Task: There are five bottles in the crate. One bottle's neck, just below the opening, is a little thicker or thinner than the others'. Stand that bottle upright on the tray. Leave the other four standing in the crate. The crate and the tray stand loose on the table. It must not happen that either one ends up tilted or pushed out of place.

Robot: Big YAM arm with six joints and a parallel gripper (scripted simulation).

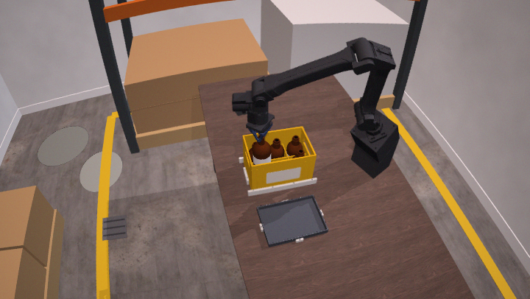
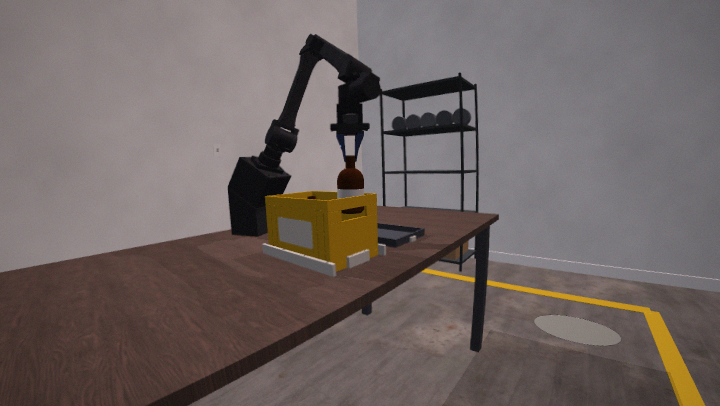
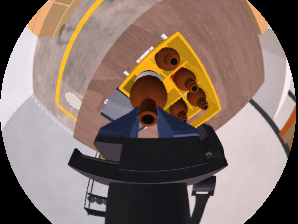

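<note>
The glass bottle lies 70 mm below my hand. Also, from my hand: dark tray 110 mm behind, 220 mm to the left, 260 mm below; then yellow crate 80 mm behind, 50 mm to the right, 190 mm below.
</note>
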